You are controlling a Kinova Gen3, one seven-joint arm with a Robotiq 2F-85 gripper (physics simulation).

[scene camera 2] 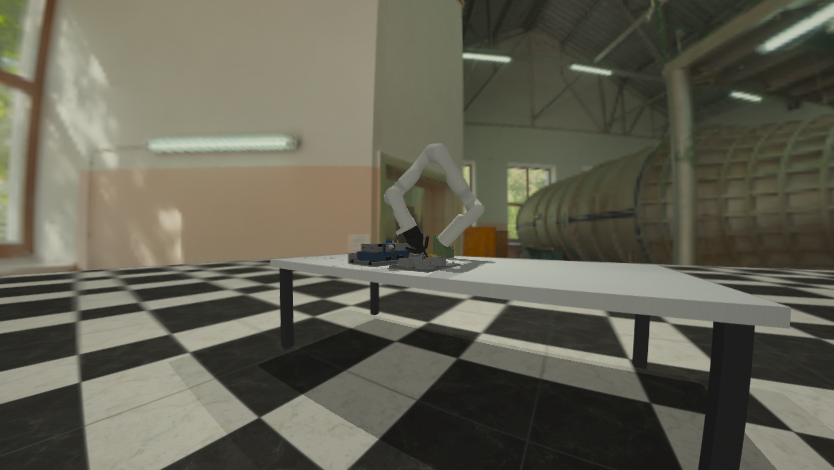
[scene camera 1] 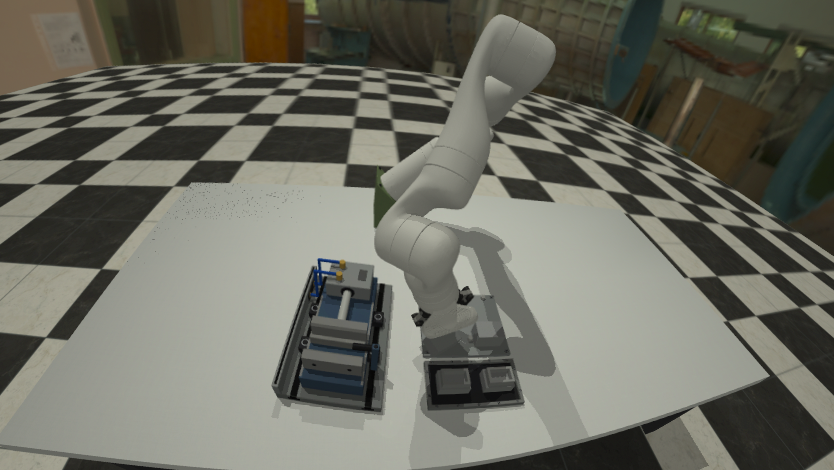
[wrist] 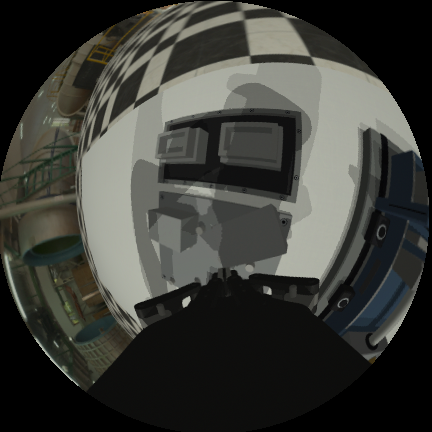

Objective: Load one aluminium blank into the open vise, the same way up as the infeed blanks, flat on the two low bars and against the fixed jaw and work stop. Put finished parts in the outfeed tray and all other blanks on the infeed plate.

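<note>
My gripper is shut with nothing between its fingertips, low over the infeed plate; the arm hides the fingertips in scene camera 1. On the plate, a grey blank and a wider grey block lie beyond the fingers in the wrist view. A small yellow patch shows beside the fingertips in scene camera 2. The vise has a gap between its jaws; its low bars cannot be made out.
The outfeed tray adjoins the plate and holds two grey parts, one wider and one with a pocket. Blue hoses rise behind the vise. The blue work stop is at its right side.
</note>
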